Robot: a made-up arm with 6 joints.
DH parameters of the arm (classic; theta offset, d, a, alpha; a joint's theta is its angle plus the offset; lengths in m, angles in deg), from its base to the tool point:
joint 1: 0 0.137 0 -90
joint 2: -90 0 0.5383 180
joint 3: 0 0 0 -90
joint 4: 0 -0.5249 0 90
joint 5: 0 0.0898 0 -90
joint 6: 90 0 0 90
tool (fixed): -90 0 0 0
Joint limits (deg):
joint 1: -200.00..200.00
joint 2: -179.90..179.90
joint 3: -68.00..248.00
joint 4: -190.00..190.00
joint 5: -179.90..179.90
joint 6: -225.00..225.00
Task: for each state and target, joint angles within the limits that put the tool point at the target. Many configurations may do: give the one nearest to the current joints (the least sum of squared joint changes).
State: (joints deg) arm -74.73 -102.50 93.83 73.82 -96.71 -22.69
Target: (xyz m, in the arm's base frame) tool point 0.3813 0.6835 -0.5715
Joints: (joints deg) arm -120.38 -122.62 99.65 79.24 -96.71 -22.69
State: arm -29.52 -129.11 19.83 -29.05 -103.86 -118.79
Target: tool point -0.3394 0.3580 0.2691
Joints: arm -54.72 -135.50 -27.28 -38.53 -103.86 -118.79
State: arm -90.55 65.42 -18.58 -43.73 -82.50 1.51
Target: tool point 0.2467 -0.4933 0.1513
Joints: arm -57.15 30.24 -20.95 -47.79 -82.50 1.51
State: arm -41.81 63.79 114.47 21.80 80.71 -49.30
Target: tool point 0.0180 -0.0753 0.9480
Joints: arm -27.09 43.57 163.51 49.06 80.71 -49.30
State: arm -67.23 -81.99 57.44 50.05 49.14 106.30
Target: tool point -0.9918 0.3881 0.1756
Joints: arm -24.48 -92.53 73.24 49.91 49.14 106.30
